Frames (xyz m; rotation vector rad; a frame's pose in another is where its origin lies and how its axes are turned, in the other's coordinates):
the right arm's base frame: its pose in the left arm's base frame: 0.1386 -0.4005 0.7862 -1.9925 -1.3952 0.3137
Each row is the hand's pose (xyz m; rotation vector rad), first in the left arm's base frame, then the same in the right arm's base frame.
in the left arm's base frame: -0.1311 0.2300 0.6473 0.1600 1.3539 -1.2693
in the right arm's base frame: 0.4357 -0.2344 0.4948 -0.7074 -2.5495 -0.4199
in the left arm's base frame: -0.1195 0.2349 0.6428 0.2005 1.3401 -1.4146
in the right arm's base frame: 0.4439 -0.2239 0.4937 -0.5501 -2.5514 -0.3240
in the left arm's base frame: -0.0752 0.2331 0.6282 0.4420 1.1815 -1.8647
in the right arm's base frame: 0.4573 -0.1815 0.4797 -0.1197 -2.4563 0.0966
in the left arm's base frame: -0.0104 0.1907 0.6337 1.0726 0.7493 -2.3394
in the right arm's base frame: 0.4459 -0.1288 0.4238 0.2841 -2.0035 0.7723
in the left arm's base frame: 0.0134 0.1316 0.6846 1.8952 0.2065 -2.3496
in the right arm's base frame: 0.4112 -0.1324 0.3501 0.3527 -1.3313 1.2847
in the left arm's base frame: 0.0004 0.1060 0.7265 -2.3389 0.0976 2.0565
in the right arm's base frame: 0.3904 -0.1639 0.3161 0.2586 -0.9048 1.4756
